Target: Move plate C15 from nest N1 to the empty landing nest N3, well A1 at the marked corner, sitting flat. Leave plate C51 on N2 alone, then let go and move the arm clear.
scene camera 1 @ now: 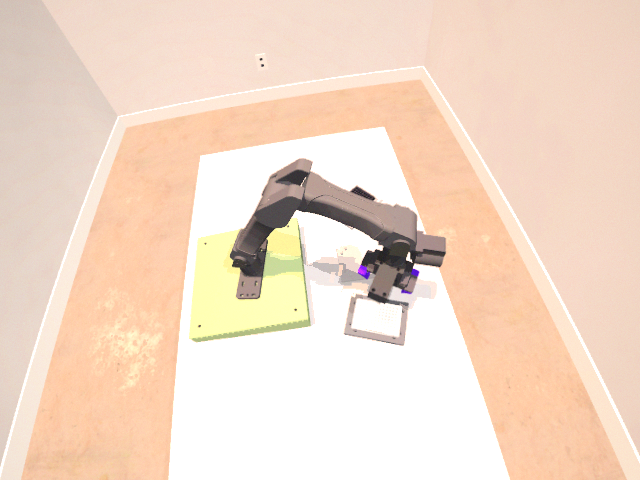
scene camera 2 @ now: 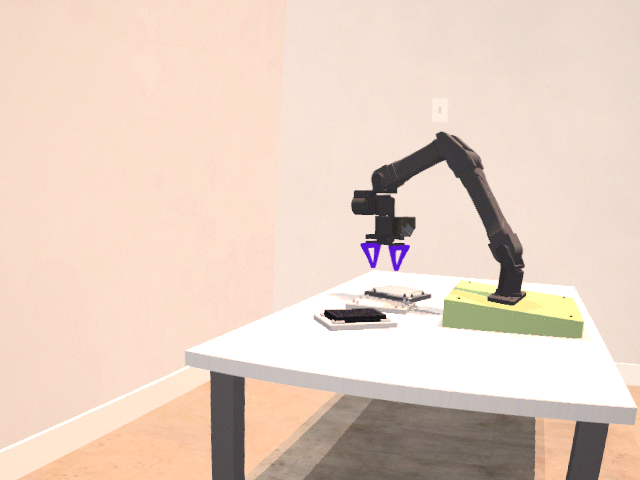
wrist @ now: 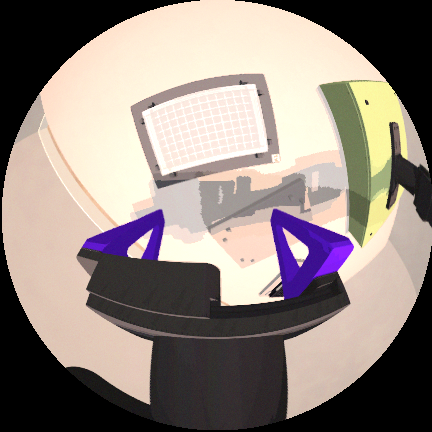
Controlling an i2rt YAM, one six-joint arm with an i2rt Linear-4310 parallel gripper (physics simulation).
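Note:
A white gridded plate sits in a dark grey nest. A pale empty nest with small pegs lies beside it, partly in the arm's shadow. A black plate sits in a white nest on the far side of the empty one; the arm partly hides it in scene camera 1. The plate and nest labels are too small to read. My gripper is open and empty, above the nests, its purple fingers pointing down.
The arm's base stands on a yellow-green block beside the row of nests. All stand on a white table. The arm's shadow falls between the block and the nests. Walls stand beyond the table.

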